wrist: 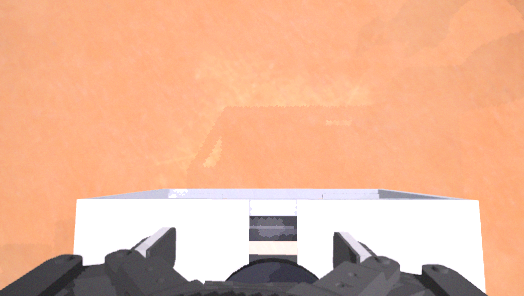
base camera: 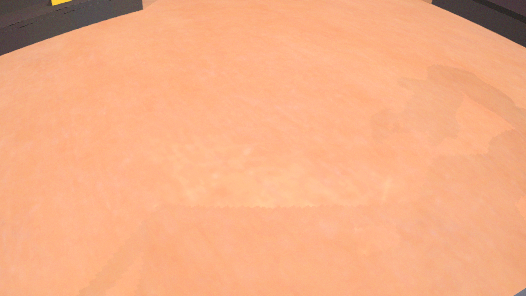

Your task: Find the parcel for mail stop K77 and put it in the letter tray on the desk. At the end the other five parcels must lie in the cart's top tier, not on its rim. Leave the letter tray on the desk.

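Frame: origin at the arm's base, x right, y up, z back, level; millimetres.
Where they show: gripper, fingertip midpoint: (wrist: 254, 247).
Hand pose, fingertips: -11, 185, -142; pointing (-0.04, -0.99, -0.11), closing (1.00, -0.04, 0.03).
Note:
After its pixels a point has its place, as x, y, z.
My gripper (wrist: 254, 247) @[-11, 185, -143] is open, with its two fingers wide apart and no object between them in the wrist view. It hangs over a white box-shaped body (wrist: 400, 225) @[155, -14, -121] that looks like my own base. The parcels, the cart's top tier, the desk and the letter tray cannot be made out in either view. No mail stop label is readable.
Orange floor (base camera: 260, 125) @[22, -397, -543] (wrist: 280, 60) @[24, -397, -492] spreads ahead of the base. A dark grey structure (base camera: 75, 27) @[-687, -388, -1158] crosses the top left corner of the base camera view, with a small yellow patch (base camera: 61, 2) @[-773, -294, -1232] above it. Another dark structure (base camera: 492, 20) @[1307, -341, -1468] cuts the top right corner.

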